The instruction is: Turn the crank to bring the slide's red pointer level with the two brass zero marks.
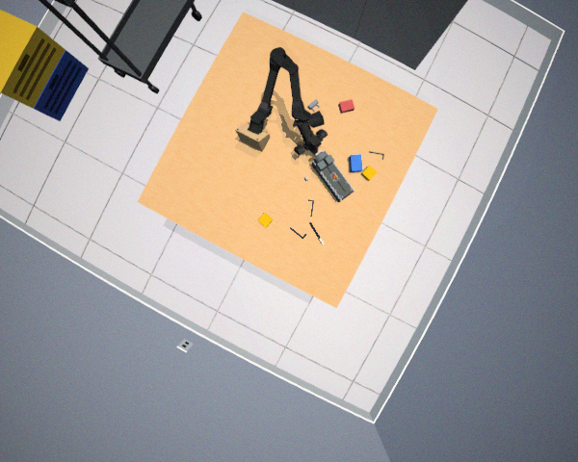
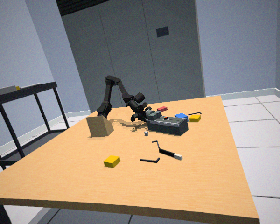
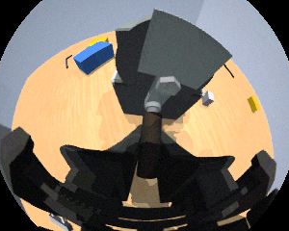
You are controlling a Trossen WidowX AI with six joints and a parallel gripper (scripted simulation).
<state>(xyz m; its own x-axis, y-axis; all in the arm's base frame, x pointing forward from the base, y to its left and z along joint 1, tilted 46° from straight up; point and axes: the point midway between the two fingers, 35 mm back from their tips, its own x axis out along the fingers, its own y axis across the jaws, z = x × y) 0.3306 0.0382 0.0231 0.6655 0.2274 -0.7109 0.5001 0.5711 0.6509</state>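
The dark crank handle is 30 mm above my gripper tip, 20 mm behind it and 10 mm to the left of it. Round my gripper tip: small grey cube: 140 mm to the right, 20 mm below, 10 mm ahead; then blue block: 220 mm ahead, 50 mm to the left, 10 mm below; then red pointer: 140 mm ahead, 90 mm to the right, 50 mm above.
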